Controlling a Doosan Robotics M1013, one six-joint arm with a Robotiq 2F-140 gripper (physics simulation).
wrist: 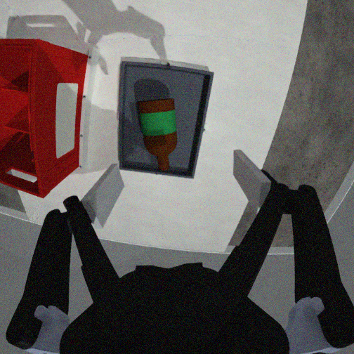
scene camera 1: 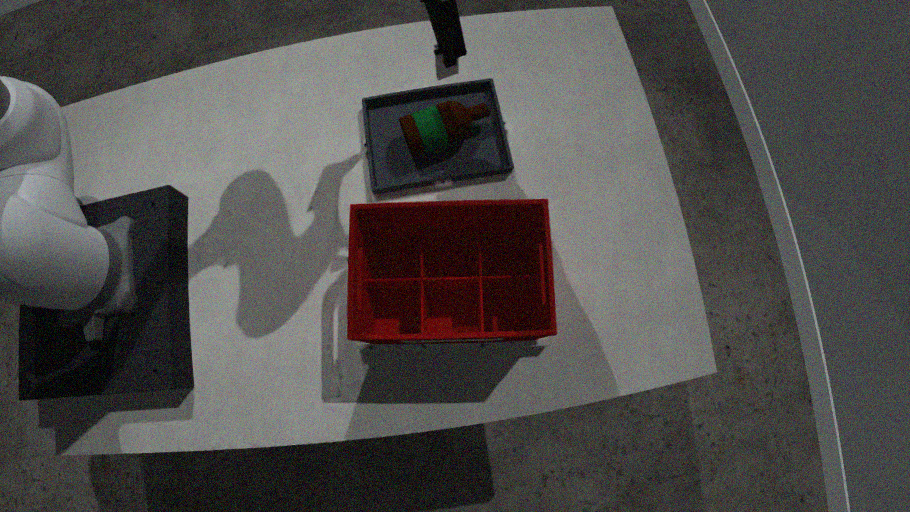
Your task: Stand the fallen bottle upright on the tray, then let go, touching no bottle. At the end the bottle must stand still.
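Where they show: gripper, fingertip midpoint: [scene camera 1: 428,40]; arm's base, link origin: [scene camera 1: 98,273].
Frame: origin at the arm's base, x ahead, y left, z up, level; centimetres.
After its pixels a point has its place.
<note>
The bottle [scene camera 1: 432,132] @(x 67.1, y 9.5, z 0.1 cm) [wrist: 159,123] is brown with a green band. It lies on its side in the shallow dark grey tray [scene camera 1: 407,187] @(x 60.8, y 3.1, z -6.1 cm) [wrist: 202,110]. Its neck points right in the scene view and towards the gripper side in the wrist view. My gripper [wrist: 175,168] is wide open with nothing between its pads. In the wrist view the bottle and tray show beyond the pads, apart from them. In the scene view one dark finger [scene camera 1: 450,38] @(x 70.1, y 7.3, z 26.9 cm) shows at the top edge, above the tray's far side; the rest of the gripper is outside that view.
A red crate [scene camera 1: 355,273] @(x 51.7, y -13.5, z 9.2 cm) [wrist: 44,120] with inner dividers stands close to the tray, on its near side in the scene view. The white arm [scene camera 1: 50,254] @(x 7.4, y -2.5, z 18.6 cm) and its dark base block [scene camera 1: 162,286] @(x 14.6, y -5.7, z 0.0 cm) are at the left. All stand on a pale table top [scene camera 1: 610,210] @(x 95.6, y -9.0, z -7.0 cm).
</note>
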